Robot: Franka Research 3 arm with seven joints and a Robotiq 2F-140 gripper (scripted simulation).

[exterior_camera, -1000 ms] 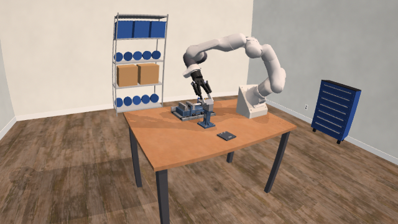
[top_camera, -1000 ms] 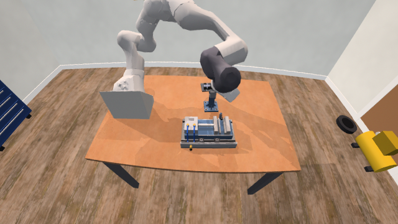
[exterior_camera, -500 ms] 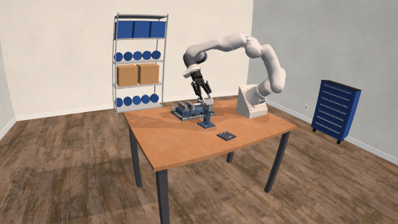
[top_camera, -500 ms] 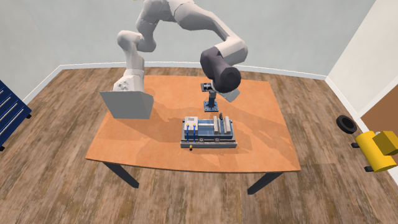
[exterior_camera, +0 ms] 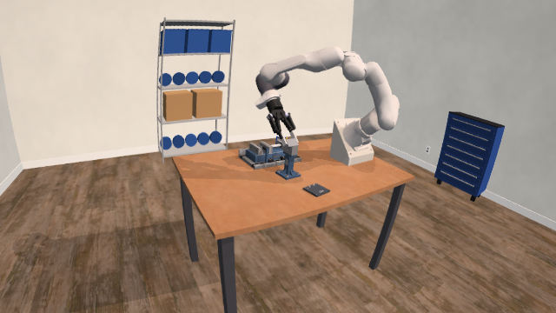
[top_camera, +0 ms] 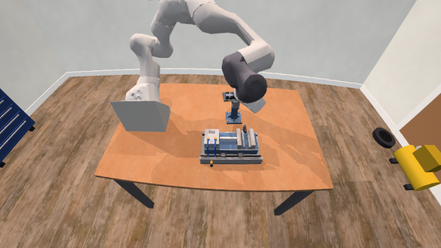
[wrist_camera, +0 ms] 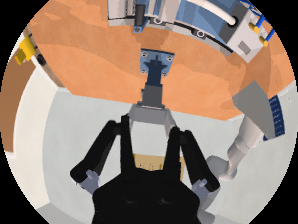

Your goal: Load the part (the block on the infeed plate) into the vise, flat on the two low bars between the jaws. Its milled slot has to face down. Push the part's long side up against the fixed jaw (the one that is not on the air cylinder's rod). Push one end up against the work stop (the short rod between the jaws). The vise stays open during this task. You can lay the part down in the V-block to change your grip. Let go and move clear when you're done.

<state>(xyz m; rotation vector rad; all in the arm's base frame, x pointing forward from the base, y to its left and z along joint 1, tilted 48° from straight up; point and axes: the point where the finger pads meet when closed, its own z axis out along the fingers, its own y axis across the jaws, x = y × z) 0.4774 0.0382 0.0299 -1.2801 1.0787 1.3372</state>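
Now: the part 20 mm to the left of my hand and 20 mm below it. The rest, counted from my hand: fixed jaw 90 mm ahead, 180 mm to the right, 100 mm below; then air cylinder 110 mm behind, 200 mm to the right, 100 mm below; then vise 10 mm behind, 190 mm to the right, 140 mm below.
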